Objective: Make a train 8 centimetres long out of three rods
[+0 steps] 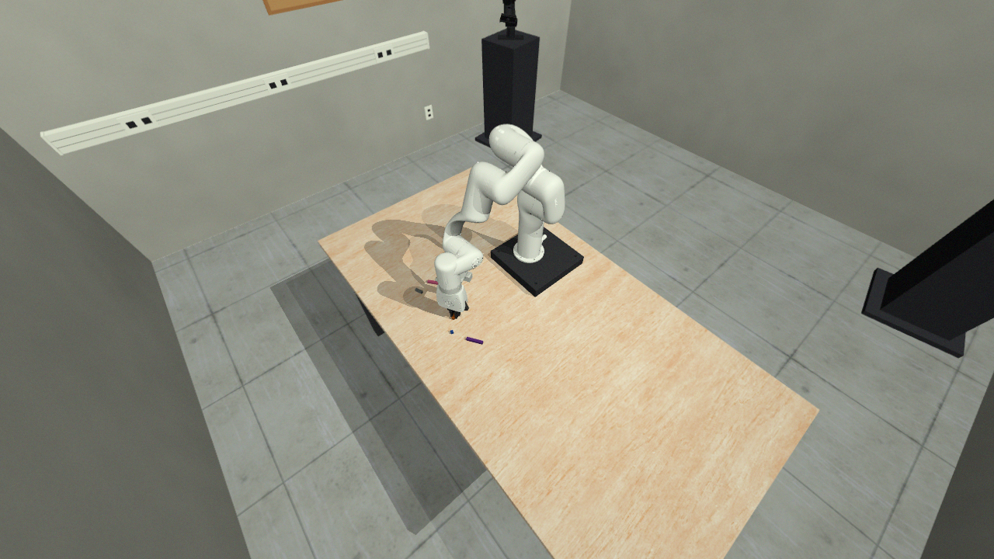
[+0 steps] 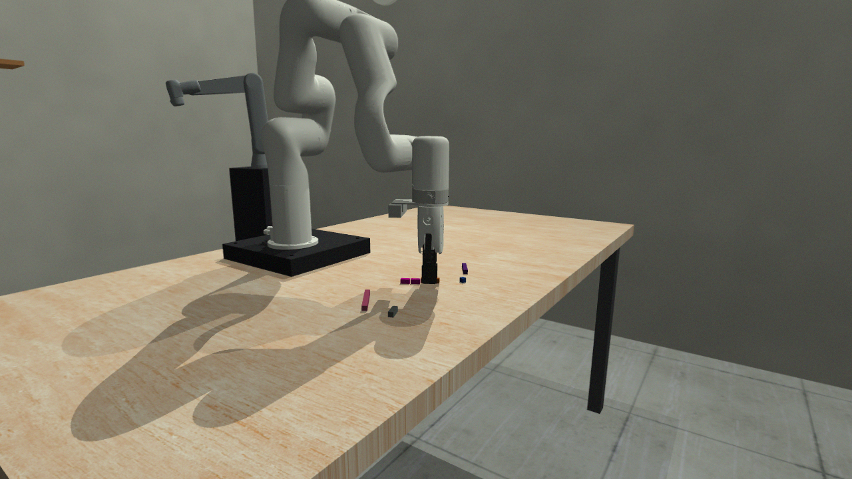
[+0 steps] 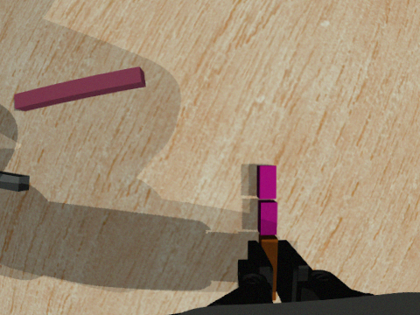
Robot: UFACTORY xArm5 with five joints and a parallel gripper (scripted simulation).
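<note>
Now: the orange rod 20 mm below my hand. Also, from my hand: pink rod (150 mm to the right, 60 mm behind, 20 mm below); blue rod (60 mm ahead, 40 mm to the left, 20 mm below); purple rod (130 mm to the left, 30 mm ahead, 20 mm below).
</note>
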